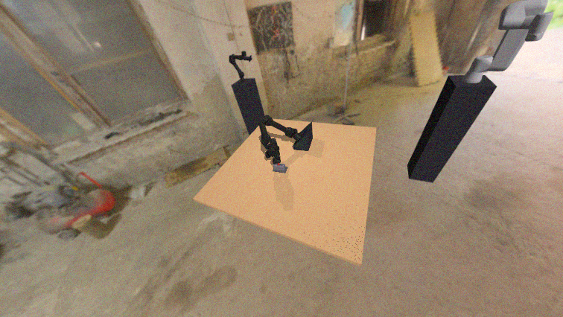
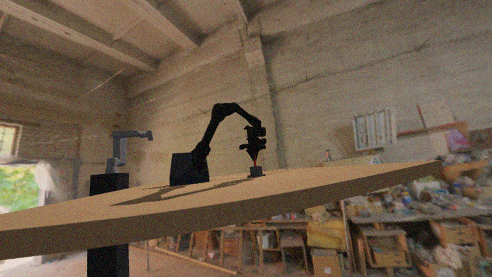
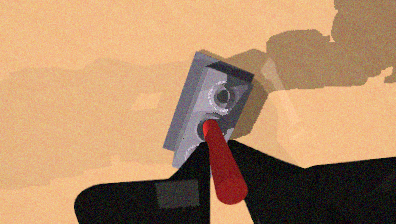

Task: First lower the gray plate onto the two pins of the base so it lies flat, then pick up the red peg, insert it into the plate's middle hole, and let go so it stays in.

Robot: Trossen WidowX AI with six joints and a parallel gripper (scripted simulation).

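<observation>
Right now the red peg is right at my gripper tip. Also, from my gripper tip: gray plate 50 mm below; then dark base 90 mm below.
</observation>
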